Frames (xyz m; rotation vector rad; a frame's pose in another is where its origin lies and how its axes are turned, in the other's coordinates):
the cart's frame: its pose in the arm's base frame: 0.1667 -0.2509 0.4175 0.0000 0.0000 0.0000
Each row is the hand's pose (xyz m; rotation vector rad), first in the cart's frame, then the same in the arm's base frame.
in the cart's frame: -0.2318 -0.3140 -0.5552 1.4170 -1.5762 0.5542
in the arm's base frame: -0.0651 -0.5649 -0.1377 1.4170 -1.5762 0.5542
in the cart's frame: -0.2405 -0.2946 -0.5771 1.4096 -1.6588 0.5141
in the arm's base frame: -0.0738 -0.5455 -0.1596 1.4096 -1.6588 0.5141
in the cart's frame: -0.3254 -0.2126 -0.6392 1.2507 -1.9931 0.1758
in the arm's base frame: -0.1587 -0.4635 -0.2217 1.2507 -1.9931 0.1758
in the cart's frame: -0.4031 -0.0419 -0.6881 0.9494 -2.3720 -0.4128
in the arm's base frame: -0.2364 -0.2928 -0.2706 0.9494 -2.3720 -0.4128
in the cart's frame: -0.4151 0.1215 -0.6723 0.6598 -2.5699 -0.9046
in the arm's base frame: -0.2484 -0.1294 -0.2548 0.6598 -2.5699 -0.9046
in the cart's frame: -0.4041 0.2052 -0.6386 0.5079 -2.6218 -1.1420
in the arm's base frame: -0.2374 -0.0457 -0.2211 0.5079 -2.6218 -1.1420
